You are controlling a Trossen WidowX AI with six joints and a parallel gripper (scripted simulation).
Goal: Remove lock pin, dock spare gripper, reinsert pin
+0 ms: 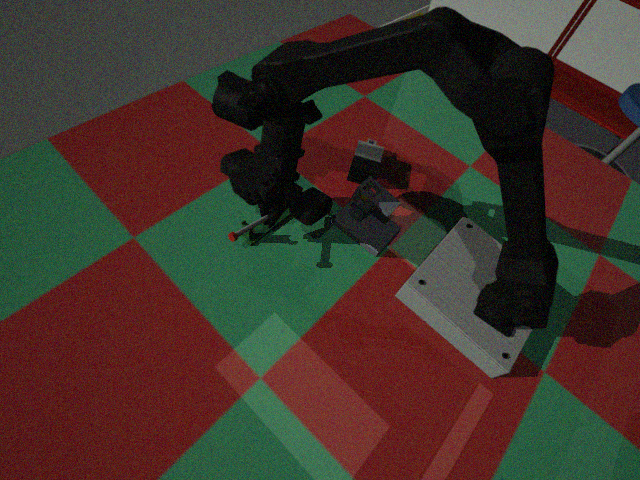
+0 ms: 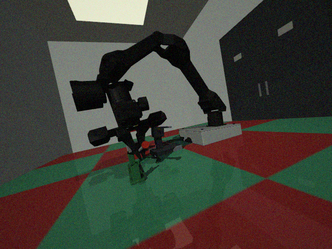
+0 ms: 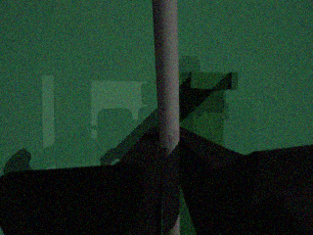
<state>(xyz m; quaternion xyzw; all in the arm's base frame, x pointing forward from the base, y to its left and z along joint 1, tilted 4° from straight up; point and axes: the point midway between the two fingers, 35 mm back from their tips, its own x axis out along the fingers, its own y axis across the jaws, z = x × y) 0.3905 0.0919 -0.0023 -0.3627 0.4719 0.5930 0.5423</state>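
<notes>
Now: the narrow green rack 40 mm to the right of my gripper tip, 20 mm ahead of it and 10 mm below it. From my gripper tip the other things lie so: socket (140 mm to the right, 120 mm behind, 10 mm above); then spare gripper (270 mm to the right, 40 mm behind, 20 mm below).
</notes>
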